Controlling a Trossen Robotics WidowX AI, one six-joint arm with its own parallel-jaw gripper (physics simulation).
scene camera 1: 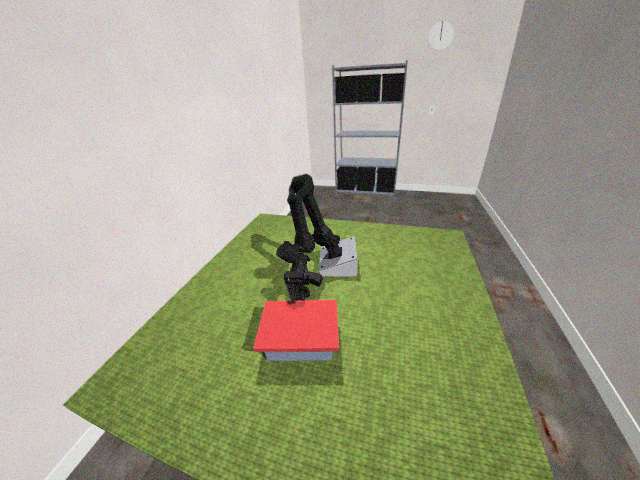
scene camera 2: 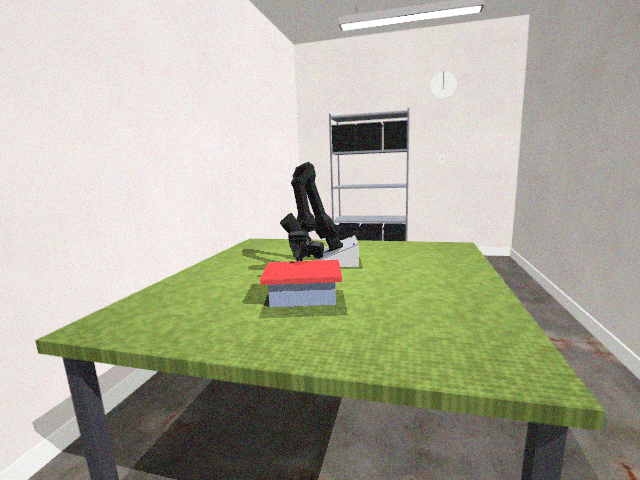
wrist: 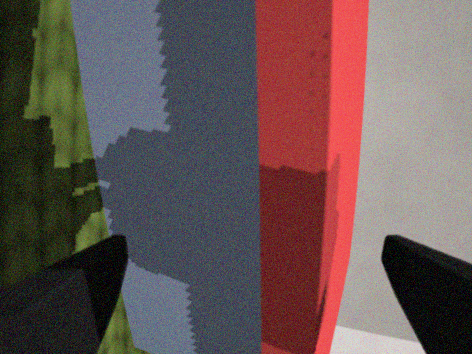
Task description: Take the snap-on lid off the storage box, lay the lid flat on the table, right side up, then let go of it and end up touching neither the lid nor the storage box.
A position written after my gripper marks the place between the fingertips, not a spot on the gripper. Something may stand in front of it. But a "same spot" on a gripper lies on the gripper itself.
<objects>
My gripper shows in scene camera 1, in scene camera 2 (298, 268) and in the wrist view. A red lid shows in scene camera 1 (307, 326), in scene camera 2 and in the wrist view. The same spot on the red lid: (scene camera 2: 296, 272) is (wrist: 356, 151). One and the same spot on my gripper: (wrist: 75, 298) is (scene camera 1: 301, 300).
</objects>
